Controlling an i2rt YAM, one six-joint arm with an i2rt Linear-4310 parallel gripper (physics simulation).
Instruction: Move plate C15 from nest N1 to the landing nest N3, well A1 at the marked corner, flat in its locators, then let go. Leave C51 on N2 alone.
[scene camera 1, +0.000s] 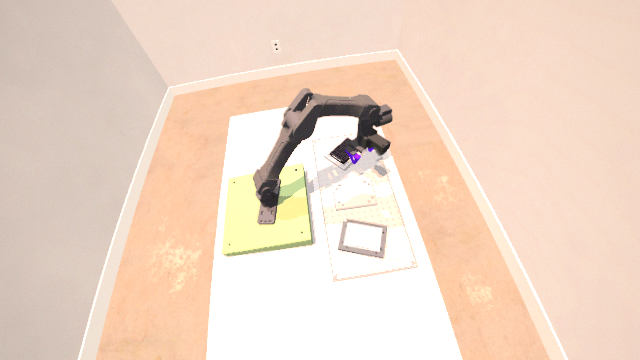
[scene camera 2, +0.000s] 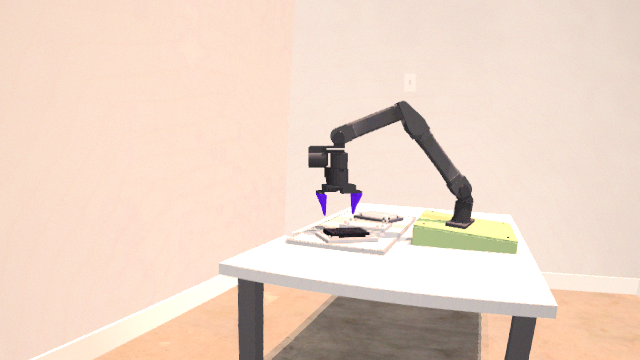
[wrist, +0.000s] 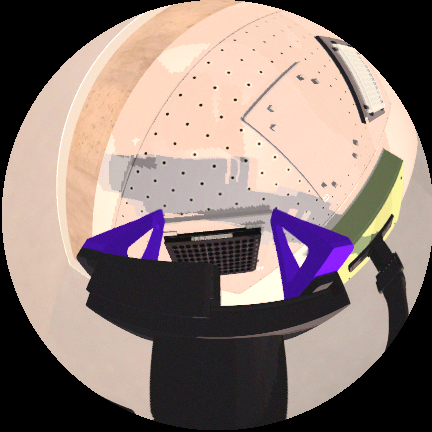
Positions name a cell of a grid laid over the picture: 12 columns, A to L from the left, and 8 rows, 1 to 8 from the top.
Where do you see a pegboard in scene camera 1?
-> H6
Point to a grey-framed white plate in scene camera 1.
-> At G6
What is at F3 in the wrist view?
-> A pegboard.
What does my gripper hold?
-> Nothing.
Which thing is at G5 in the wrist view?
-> A black plate.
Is my gripper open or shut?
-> Open.
